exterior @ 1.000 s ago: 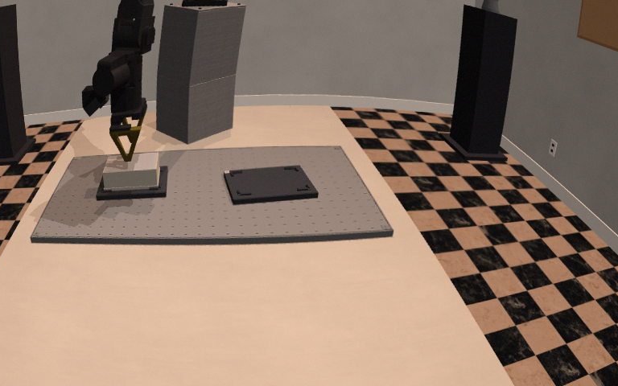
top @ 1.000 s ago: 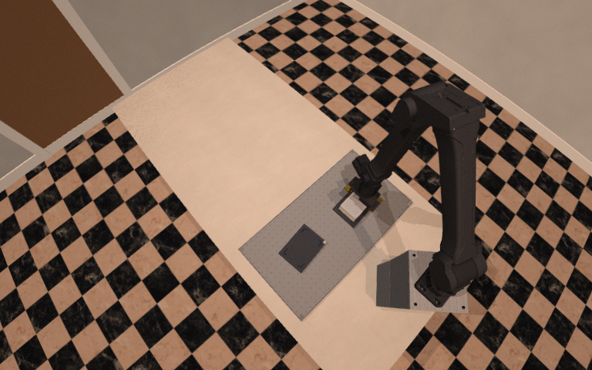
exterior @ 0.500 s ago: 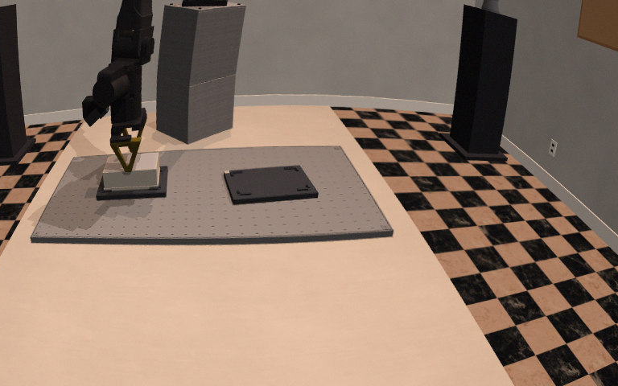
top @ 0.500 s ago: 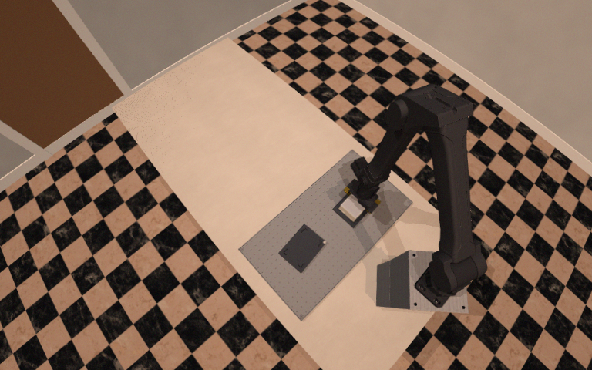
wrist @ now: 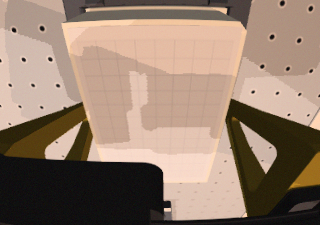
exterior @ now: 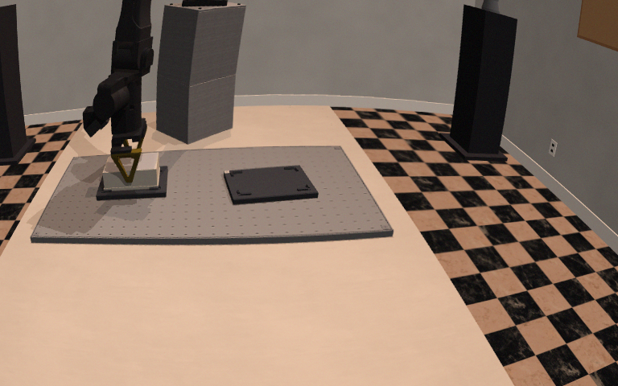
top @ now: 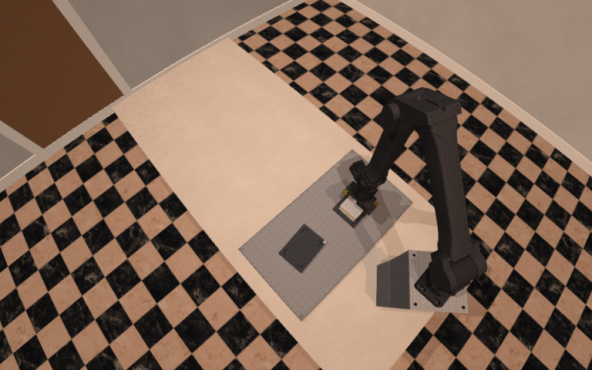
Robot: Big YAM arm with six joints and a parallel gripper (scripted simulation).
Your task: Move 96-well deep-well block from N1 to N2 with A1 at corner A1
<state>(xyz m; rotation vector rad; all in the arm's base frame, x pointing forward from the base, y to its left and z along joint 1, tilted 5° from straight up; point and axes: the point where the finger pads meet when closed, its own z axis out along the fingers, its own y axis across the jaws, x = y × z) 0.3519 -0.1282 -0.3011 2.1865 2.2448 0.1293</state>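
Right now my hand is 10 mm above the white 96-well deep-well block. The rest, counted from my hand: dark plate nest N2 (290 mm to the left, 30 mm below, 30 mm ahead); then dark plate nest N1 (30 mm below).
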